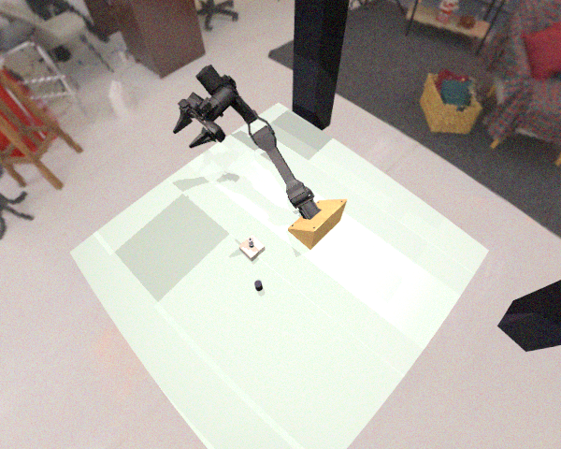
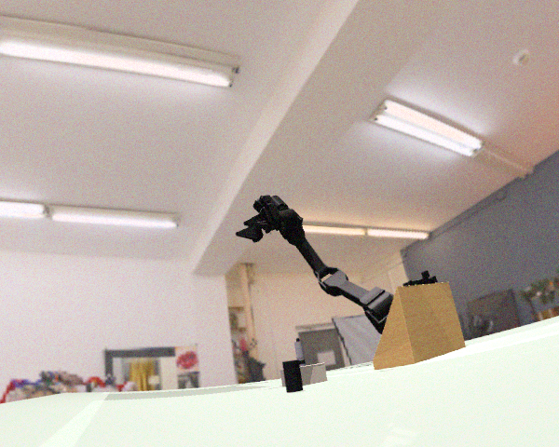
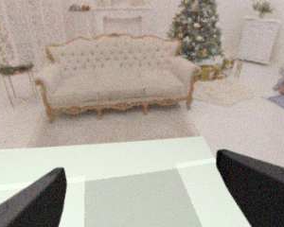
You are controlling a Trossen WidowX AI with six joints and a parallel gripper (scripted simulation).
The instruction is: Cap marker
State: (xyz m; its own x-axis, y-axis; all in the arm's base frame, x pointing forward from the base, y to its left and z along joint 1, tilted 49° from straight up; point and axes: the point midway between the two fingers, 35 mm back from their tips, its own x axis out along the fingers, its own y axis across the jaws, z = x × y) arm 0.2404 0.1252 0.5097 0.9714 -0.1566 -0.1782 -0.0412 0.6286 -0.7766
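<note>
Now: the cap 50 mm ahead of my gripper tip, 360 mm to the left of it and 450 mm below it. The rest, counted from my gripper tip: holder block 40 mm behind, 230 mm to the left, 460 mm below.
</note>
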